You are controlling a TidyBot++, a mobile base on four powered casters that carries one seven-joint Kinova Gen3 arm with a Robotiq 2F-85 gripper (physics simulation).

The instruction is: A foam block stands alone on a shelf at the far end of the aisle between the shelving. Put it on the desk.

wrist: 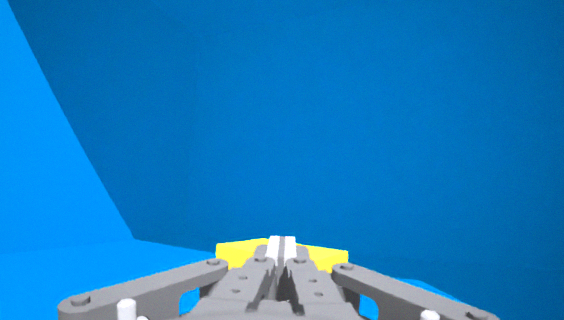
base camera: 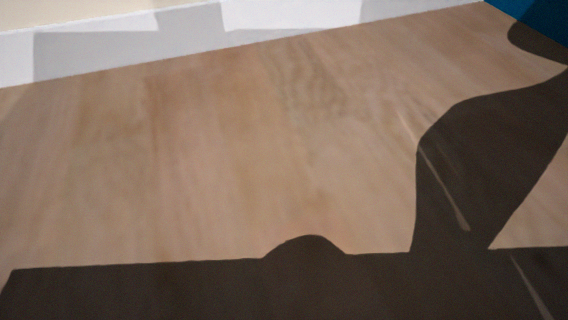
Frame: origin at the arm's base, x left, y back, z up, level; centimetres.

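Where they show: gripper, fingertip midpoint: (wrist: 282,253).
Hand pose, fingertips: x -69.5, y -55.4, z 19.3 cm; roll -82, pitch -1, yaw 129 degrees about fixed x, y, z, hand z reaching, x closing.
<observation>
After its pixels a point has its place.
In the wrist view a yellow foam block (wrist: 330,258) @[x -75.9, y -56.1, z 18.0 cm] (wrist: 234,253) @[x -72.6, y -62.8, z 17.8 cm] shows on both sides of my fingertips, at the bottom middle. It stands on a blue shelf (wrist: 150,257) @[x -75.4, y -81.9, z 13.7 cm]. My gripper (wrist: 282,253) @[x -69.5, y -55.4, z 19.3 cm] is shut, with its two white-tipped fingers together and nothing between them. The fingers hide the middle of the block, and whether they touch it I cannot tell. The desk does not show in either view.
In the wrist view a dark blue panel (wrist: 320,125) @[x -99.3, y -72.4, z 34.5 cm] rises behind the block, and a brighter blue side panel (wrist: 40,150) @[x -63.8, y -91.5, z 26.5 cm] stands at the left. In the base view, wooden floor (base camera: 200,165) @[x 11.5, y -43.0, z -39.7 cm] with dark shadows meets a white baseboard (base camera: 295,15) @[x -3.3, y -78.4, z -35.6 cm], and a blue surface (base camera: 530,17) @[x -50.4, y -78.3, z -38.1 cm] stands at the top right.
</observation>
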